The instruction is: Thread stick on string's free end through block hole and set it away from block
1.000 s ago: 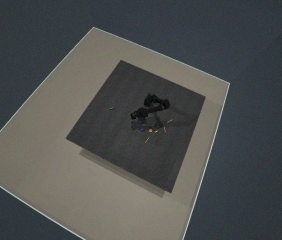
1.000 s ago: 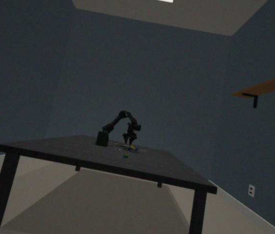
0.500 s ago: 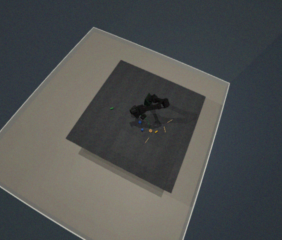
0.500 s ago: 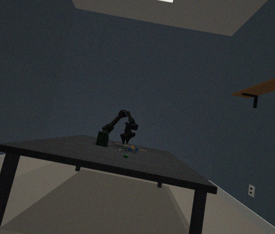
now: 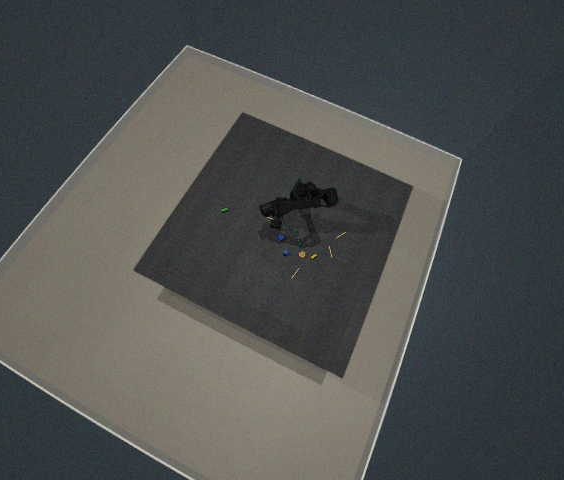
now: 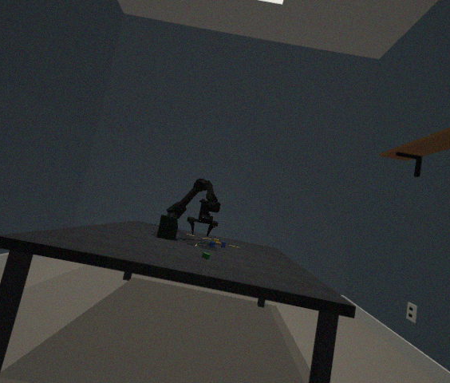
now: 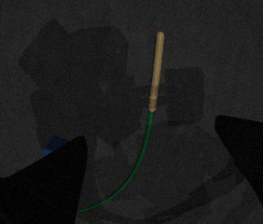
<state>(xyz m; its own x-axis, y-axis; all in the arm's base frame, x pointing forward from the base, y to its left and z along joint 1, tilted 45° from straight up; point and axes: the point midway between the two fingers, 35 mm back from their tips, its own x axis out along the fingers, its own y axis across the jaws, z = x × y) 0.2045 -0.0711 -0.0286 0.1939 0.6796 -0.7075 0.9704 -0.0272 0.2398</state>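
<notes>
My gripper tip is 10 mm past the thin wooden stick, 20 mm to the left of it and 60 mm above it. From my gripper tip the other things lie so: blue block 90 mm ahead, 50 mm to the left, 50 mm below; then yellow piece 130 mm ahead, 270 mm to the left, 50 mm below; then round wooden button 140 mm ahead, 210 mm to the left, 60 mm below.
</notes>
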